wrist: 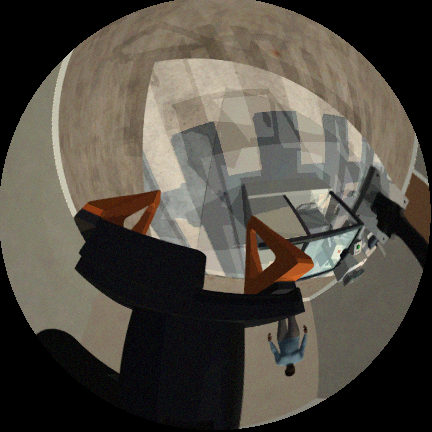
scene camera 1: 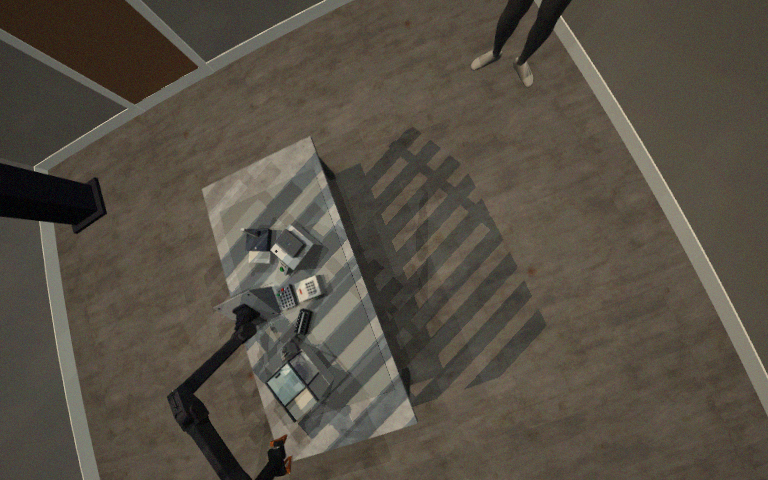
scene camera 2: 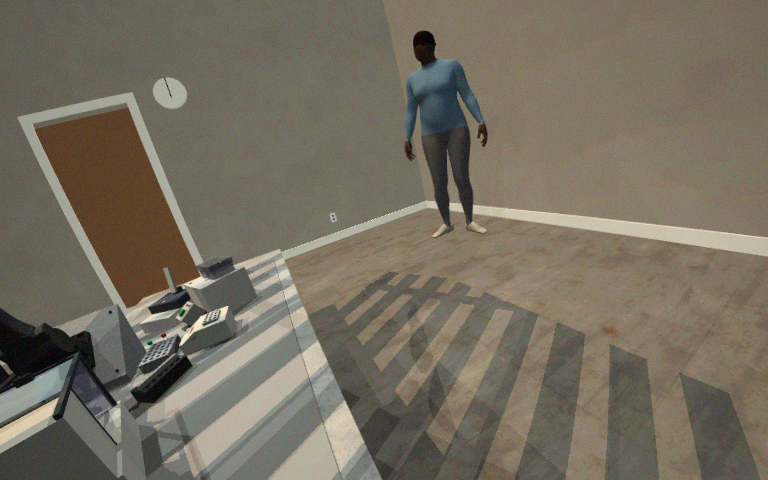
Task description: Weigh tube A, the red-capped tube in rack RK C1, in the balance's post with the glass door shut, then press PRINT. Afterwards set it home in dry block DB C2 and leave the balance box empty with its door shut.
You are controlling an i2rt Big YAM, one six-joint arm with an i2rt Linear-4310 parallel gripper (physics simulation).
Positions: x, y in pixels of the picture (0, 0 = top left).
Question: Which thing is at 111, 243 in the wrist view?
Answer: The gripper.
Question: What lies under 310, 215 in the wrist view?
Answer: A balance with glass box.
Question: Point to a balance with glass box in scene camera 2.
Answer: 64, 415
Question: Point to a balance with glass box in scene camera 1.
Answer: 300, 383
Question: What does the gripper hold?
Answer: Nothing.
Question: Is the gripper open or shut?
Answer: Open.
